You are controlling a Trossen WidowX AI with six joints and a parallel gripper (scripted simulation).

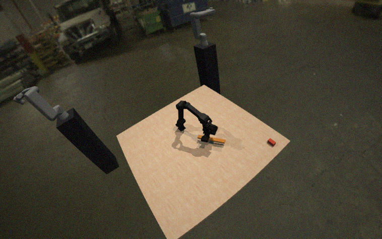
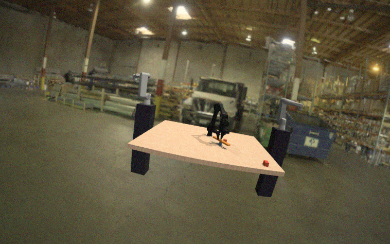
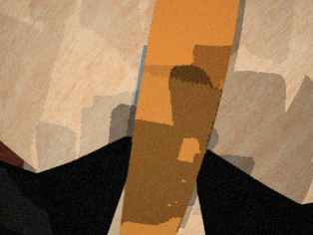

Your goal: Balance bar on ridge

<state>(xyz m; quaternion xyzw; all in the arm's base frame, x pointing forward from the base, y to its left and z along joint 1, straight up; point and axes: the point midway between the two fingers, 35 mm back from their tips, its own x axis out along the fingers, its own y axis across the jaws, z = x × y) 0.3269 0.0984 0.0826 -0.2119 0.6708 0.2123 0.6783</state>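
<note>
My gripper tip is 2 cm short of the orange bar and 2 cm to the right of it. Round my gripper tip: red block (41 cm ahead, 40 cm to the left, 3 cm below); red cube (14 cm behind, 7 cm to the left, 3 cm below).
</note>
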